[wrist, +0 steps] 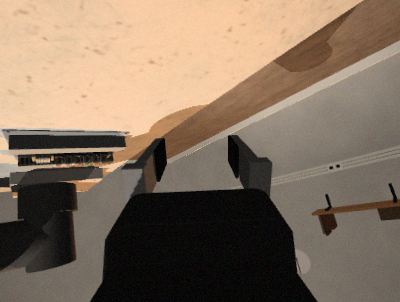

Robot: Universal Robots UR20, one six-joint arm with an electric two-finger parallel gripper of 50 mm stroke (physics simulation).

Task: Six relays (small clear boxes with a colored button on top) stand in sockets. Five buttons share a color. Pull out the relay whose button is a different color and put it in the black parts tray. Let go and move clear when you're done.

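Seen in the pictures: gripper, fingertip midpoint: (196, 149); arm's base, link origin: (48, 187).
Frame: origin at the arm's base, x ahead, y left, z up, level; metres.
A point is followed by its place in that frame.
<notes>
My gripper (196, 149) @[x 1.085, y 0.127, z 0.160 m] is open, its two dark fingers standing wide apart with nothing between them. At the far left, well away from the fingers, a panel-like unit (67, 142) @[x 0.574, y 0.070, z -0.030 m] shows edge-on with a long dark band. Below the band is a row of small dark and pale parts (85, 159) @[x 0.496, y -0.005, z -0.002 m] with tiny orange and green specks. They are too small to tell the relays, their sockets or the button colors apart. I cannot make out the black parts tray in the wrist view.
A speckled beige surface (100, 60) @[x 0.910, y 0.114, z -0.054 m] fills the upper left. A brown wood strip (240, 100) runs beside it, along a grey wall (350, 110). A wooden shelf (357, 207) with black brackets is at the right. Dark cylindrical arm parts (50, 225) @[x 0.099, y 0.022, z 0.183 m] are at the lower left.
</notes>
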